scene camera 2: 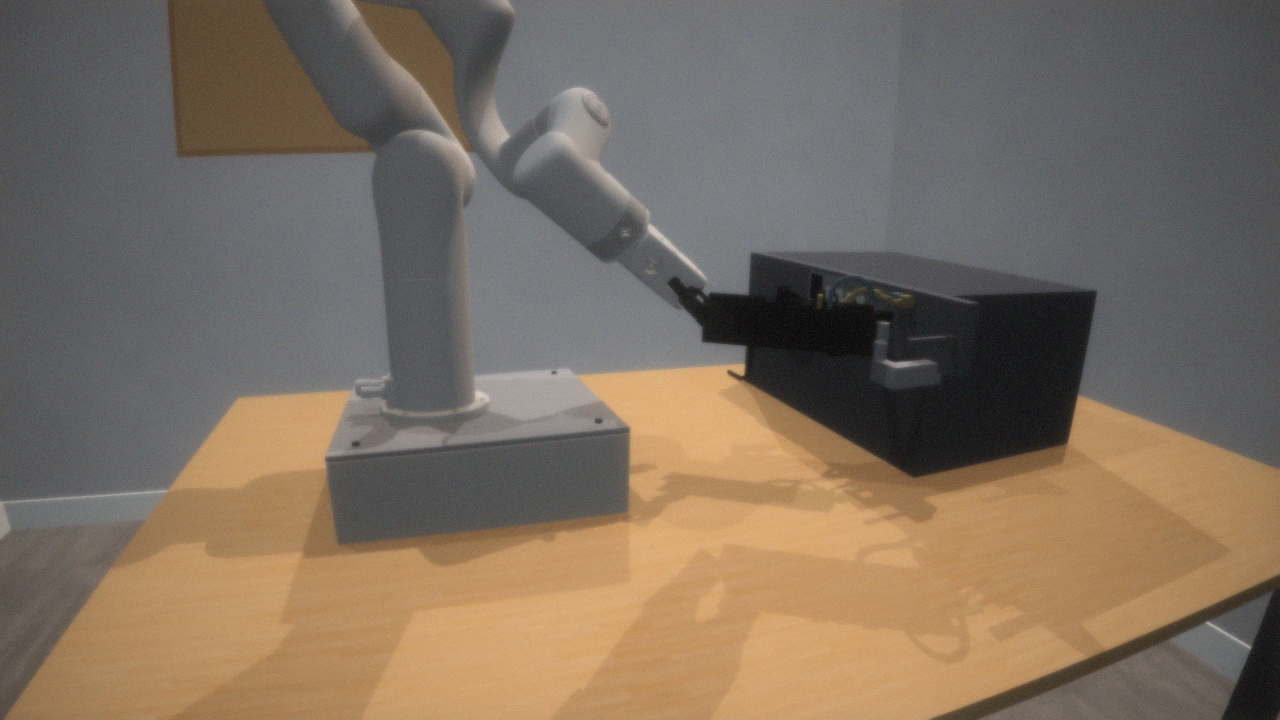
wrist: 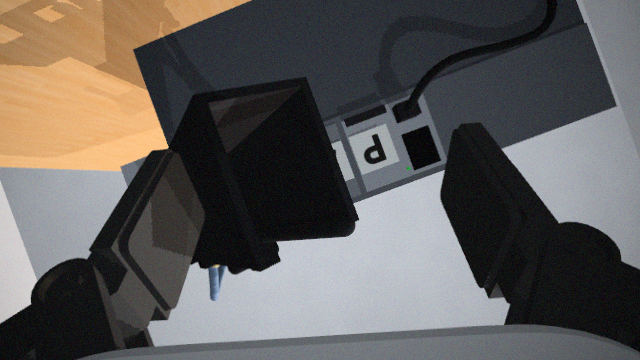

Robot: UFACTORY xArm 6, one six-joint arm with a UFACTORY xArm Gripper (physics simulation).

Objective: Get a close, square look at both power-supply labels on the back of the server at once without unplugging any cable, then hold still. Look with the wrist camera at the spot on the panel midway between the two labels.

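Frame: origin at the arm's base, x ahead, y up, z right, level; millimetres.
Where they show: gripper, between the fingertips: (scene camera 2: 710, 311) (wrist: 317, 172); arm's base, origin of its link: (scene camera 2: 435, 409).
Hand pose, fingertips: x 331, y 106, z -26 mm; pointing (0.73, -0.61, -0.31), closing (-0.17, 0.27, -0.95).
Note:
Things, the pixels of their top centre, and the offset from my fingertips. "spot": a spot on its surface instead.
- dark server, centre of its top: (wrist: 390, 179) (scene camera 2: 892, 268) dy +38, dx +329, dz -139 mm
- white power-supply label, a spot on its surface: (wrist: 374, 149) spot: dy -5, dx +209, dz -93 mm
- black cable, a spot on its surface: (wrist: 465, 54) spot: dy -57, dx +163, dz -190 mm
- plug, a spot on its surface: (wrist: 406, 110) spot: dy -28, dx +180, dz -125 mm
- blue cable, a spot on its surface: (wrist: 215, 282) spot: dy +44, dx +123, dz +74 mm
- light grey bracket, a spot on its surface: (scene camera 2: 905, 372) spot: dy -46, dx +201, dz +126 mm
The dark server (scene camera 2: 998, 376) (wrist: 525, 95) stands on the table's right side. In the wrist view its back panel is tilted. One white power-supply label (wrist: 374, 149) with an upside-down "P" shows right of centre. The other label (wrist: 343, 162) is a thin white sliver, mostly hidden behind a black swing-out arm (scene camera 2: 778, 324) (wrist: 300, 185). A black cable (wrist: 465, 54) runs into a plug (wrist: 406, 110) beside the "P" label. My gripper (scene camera 2: 691, 300) (wrist: 317, 172) is open, with nothing held. Its fingers frame the black arm and the labels in the wrist view.
The black arm juts from the server's back towards my gripper, close to it in both views. Yellow cables (scene camera 2: 859, 293) and a blue cable (wrist: 215, 282) hang by it. A light grey bracket (scene camera 2: 905, 372) sits at its end. The robot's base box (scene camera 2: 478, 488) stands left.

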